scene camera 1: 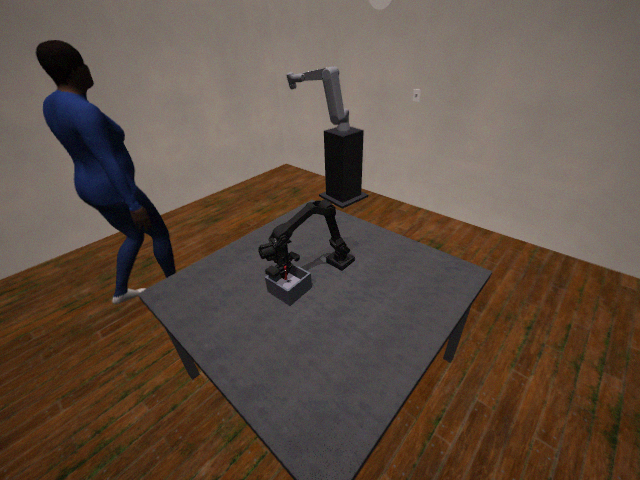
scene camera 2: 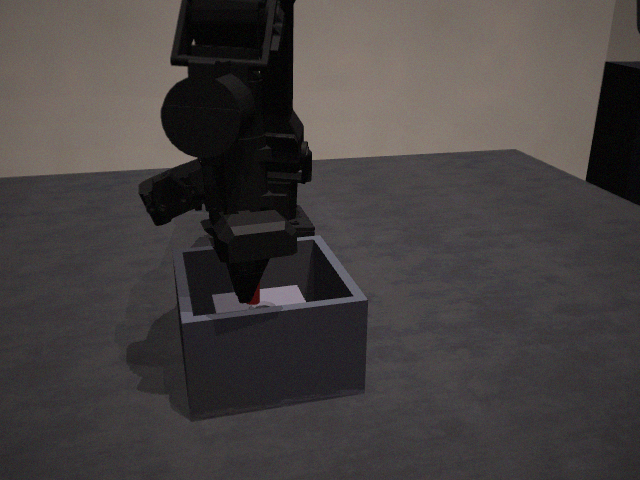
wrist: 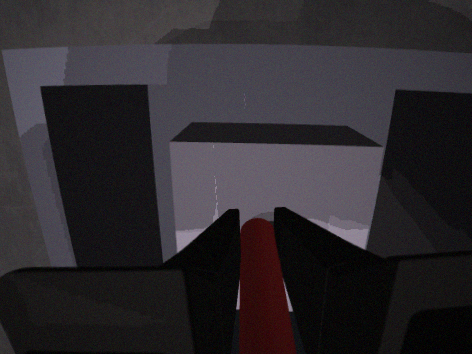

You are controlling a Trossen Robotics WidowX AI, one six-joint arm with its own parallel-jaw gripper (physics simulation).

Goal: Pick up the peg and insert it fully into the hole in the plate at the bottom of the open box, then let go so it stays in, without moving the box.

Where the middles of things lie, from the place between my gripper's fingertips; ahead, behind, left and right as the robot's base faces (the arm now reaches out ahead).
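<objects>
Grey box [scene camera 2: 236, 362]: 3 cm below my hand, 1 cm behind it and 2 cm to the left of it. The pale plate [scene camera 2: 226, 302], also taken from my hand, is 4 cm below, 2 cm to the left and 1 cm behind.
</objects>
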